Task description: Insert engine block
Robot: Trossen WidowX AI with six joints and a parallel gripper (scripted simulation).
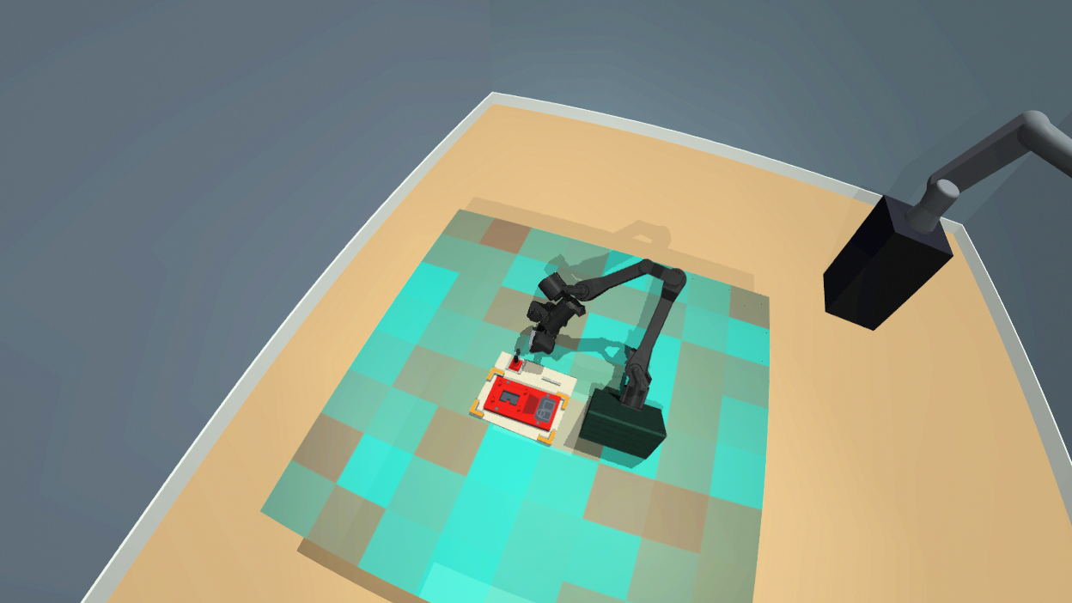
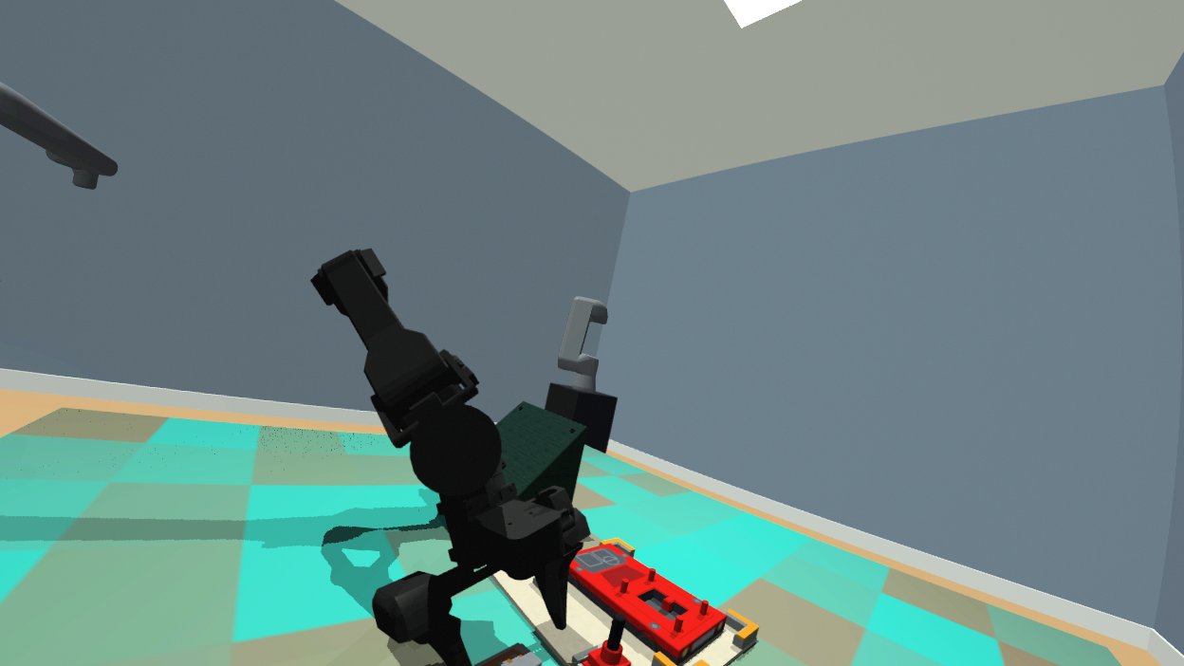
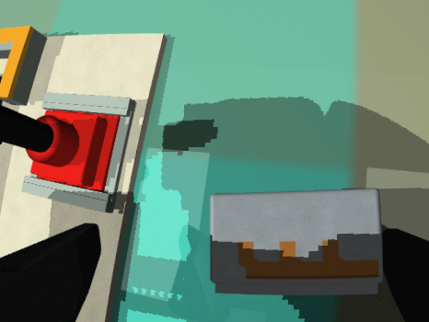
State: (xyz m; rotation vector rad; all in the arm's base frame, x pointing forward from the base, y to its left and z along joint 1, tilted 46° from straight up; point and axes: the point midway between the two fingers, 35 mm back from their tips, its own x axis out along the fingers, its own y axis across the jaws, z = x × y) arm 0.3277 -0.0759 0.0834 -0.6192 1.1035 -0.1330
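My gripper tip is 20 mm to the left of the engine block and 20 mm above it.
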